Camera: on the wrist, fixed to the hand. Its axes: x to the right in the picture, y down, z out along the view.
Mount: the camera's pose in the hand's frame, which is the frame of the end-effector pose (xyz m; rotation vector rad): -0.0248 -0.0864 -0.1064 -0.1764 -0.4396 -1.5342
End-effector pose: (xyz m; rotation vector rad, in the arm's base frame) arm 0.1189 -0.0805 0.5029 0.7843 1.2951 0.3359
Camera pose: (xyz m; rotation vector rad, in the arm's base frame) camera -0.0051 -0.1220 0.4549 -0.3997 1.0884 -0.8961
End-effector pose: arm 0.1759 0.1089 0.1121 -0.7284 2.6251 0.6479
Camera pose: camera 0.2227 -0.0014 0.1831 -1.9444 1.0302 0.4109
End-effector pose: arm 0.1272 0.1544 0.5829 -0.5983 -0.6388 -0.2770
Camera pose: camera 0.1225 0.0232 0.5365 -0.2126 -1.4324 -1.6748
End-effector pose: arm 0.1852 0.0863 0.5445 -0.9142 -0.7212 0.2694
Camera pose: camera 0.2311 -0.0443 0.5598 -0.2497 -1.6601 -0.9948
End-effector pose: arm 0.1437 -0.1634 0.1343 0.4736 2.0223 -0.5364
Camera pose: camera 0.0343 -0.1793 0.2190 -1.3292 1.6292 -1.1701
